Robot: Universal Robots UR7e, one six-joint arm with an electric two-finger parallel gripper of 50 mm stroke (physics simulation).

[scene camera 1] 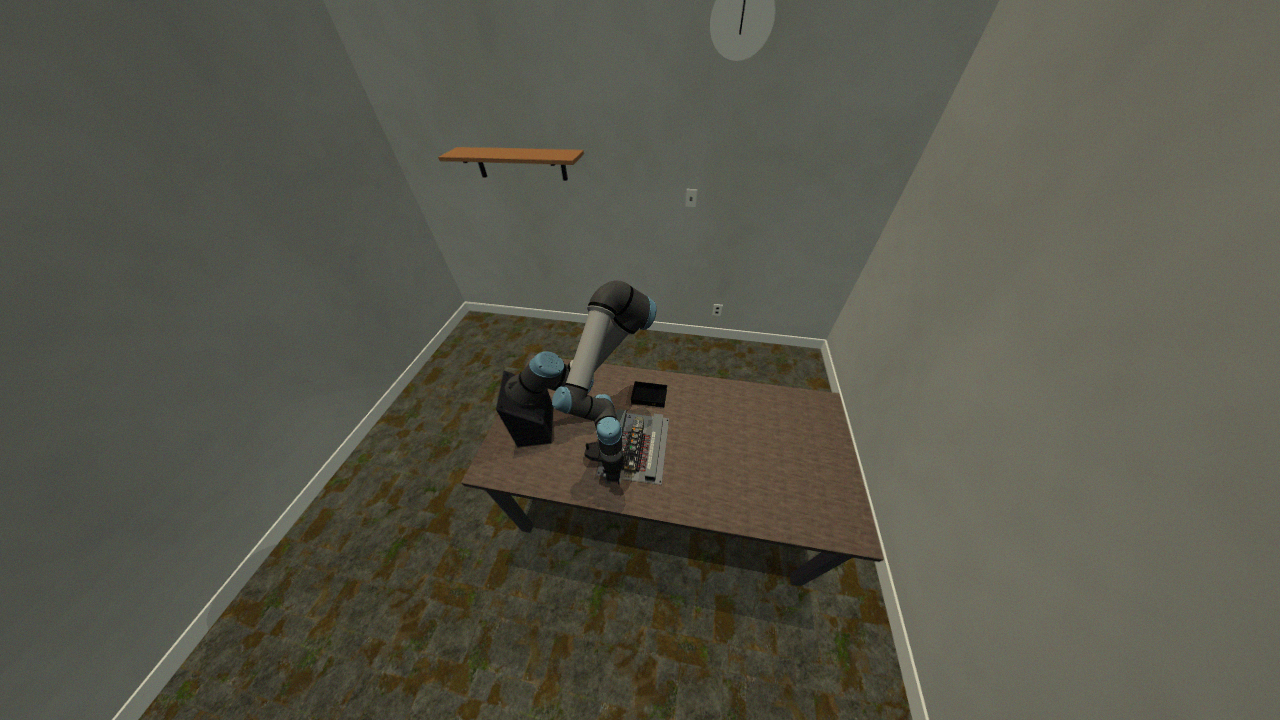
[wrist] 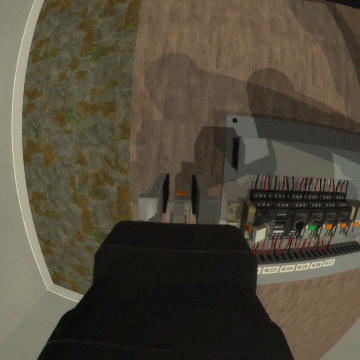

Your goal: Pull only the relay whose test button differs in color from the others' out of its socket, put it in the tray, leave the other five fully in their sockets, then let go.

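Where they show: gripper, between the fingertips: [scene camera 1: 609, 479] [wrist: 180, 185]; arm's base, origin of its link: [scene camera 1: 522, 392].
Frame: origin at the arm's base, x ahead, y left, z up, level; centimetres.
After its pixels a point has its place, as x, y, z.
My gripper [scene camera 1: 613, 478] {48.0, -10.4, -12.9} [wrist: 180, 185] {48.0, -10.4, -12.9} is shut on a relay [wrist: 180, 206] {48.7, -9.8, -10.3} with a clear body and an orange test button, held over the table left of the panel in the wrist view. In the wrist view, a relay with a green test button [wrist: 312, 228] {47.7, 7.0, -15.7} sits in the socket row on the grey panel [scene camera 1: 663, 447] {58.3, 16.3, -22.3} [wrist: 229, 175] {46.9, -4.5, -22.3}. Relays with orange buttons [wrist: 328, 227] {46.8, 9.7, -15.7} [wrist: 343, 226] {45.8, 12.6, -15.7} stand beside it. Another orange-buttoned relay [wrist: 259, 232] {50.8, 0.5, -16.4} is at the row's near end; its seating is unclear. A socket [wrist: 280, 226] {50.1, 4.9, -19.5} between shows no relay. The black tray [scene camera 1: 648, 404] {42.2, 33.0, -21.5} stands behind the panel.
The brown table [scene camera 1: 760, 456] {96.7, 31.9, -22.6} carries the panel, the tray and the robot base [scene camera 1: 526, 411] {6.7, -5.7, -1.9}. Red and black wires [wrist: 285, 183] {44.6, 3.9, -22.3} run along both sides of the socket row. A slotted wire duct [wrist: 300, 253] {53.6, 12.5, -20.6} and white labels [wrist: 287, 268] {55.6, 9.8, -18.3} lie beside it. The table edge is near the gripper.
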